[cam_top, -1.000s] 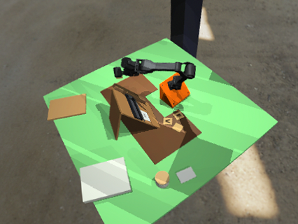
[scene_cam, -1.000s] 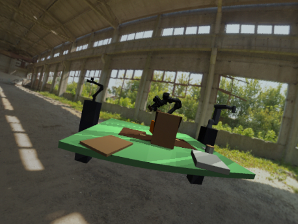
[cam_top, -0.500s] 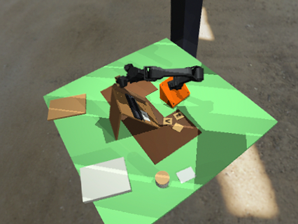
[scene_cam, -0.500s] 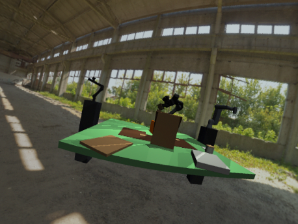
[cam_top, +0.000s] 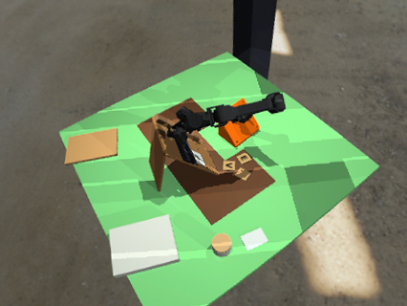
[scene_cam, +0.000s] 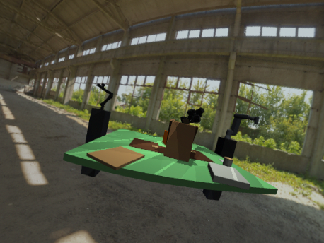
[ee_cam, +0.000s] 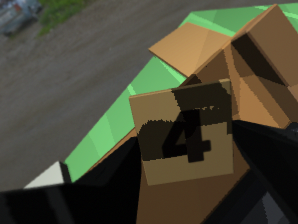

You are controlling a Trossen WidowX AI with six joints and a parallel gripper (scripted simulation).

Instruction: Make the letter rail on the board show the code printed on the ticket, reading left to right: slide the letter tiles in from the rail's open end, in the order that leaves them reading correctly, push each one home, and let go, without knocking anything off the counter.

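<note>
Now: the white ticket 190 mm below my gripper tip, 90 mm behind it and 60 mm to the left of it. From my gripper tip the other things lie so: brown mat 290 mm below, 190 mm behind, 40 mm to the right; then white slab 320 mm ahead, 270 mm to the left, 270 mm below; then short tan cylinder 460 mm to the left, 260 mm below, 40 mm ahead.
</note>
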